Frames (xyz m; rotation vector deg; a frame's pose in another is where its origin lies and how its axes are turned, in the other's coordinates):
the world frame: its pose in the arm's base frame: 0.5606 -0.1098 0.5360 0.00 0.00 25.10
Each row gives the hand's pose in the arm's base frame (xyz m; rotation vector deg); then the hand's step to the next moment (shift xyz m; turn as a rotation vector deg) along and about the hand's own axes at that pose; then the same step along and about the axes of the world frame.
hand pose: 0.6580 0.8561 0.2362 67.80 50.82 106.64
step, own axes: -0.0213 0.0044 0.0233 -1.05 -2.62 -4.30
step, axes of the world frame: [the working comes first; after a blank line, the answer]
step, axes of the arm's base frame: 0.0270 -0.0168 0.0027 -3.10 -0.32 -4.09

0.0173 -0.0266 0.0027 -2.95 1.02 -4.09
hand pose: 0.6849 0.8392 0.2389 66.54 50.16 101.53
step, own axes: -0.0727 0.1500 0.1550 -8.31 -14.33 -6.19
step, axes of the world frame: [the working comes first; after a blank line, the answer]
step, axes of the arm's base frame: 0.1234 -0.1113 0.1555 -0.14 -2.18 -17.55

0.0646 -0.1531 0.1555 -1.05 -1.91 -17.55
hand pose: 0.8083 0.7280 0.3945 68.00 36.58 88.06
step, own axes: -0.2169 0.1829 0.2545 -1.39 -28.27 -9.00
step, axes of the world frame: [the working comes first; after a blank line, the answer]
step, axes of the arm's base frame: 0.1508 -0.3043 0.1730 3.19 9.15 -28.08

0.0075 -0.3396 0.1730 6.77 6.93 -28.08
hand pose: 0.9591 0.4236 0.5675 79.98 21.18 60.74
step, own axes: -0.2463 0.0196 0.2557 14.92 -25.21 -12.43
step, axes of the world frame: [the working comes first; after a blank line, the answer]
step, axes of the arm's base frame: 0.0593 -0.3501 -0.0178 7.90 23.35 -20.13

-0.0948 -0.3422 -0.0178 17.06 17.79 -20.13
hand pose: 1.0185 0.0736 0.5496 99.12 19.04 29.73
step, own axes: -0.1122 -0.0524 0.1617 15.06 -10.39 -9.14
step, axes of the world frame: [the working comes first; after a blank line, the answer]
step, axes of the arm's base frame: -0.0107 -0.1797 -0.0953 8.85 17.36 -6.21

-0.0859 -0.1582 -0.0953 15.38 11.97 -6.21
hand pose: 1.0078 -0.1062 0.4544 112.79 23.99 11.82
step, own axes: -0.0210 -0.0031 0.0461 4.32 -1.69 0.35
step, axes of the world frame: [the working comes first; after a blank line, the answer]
step, axes of the arm's base frame: -0.0049 -0.0458 -0.0214 3.77 1.99 -1.87

-0.0238 -0.0394 -0.0214 4.26 0.20 -1.87
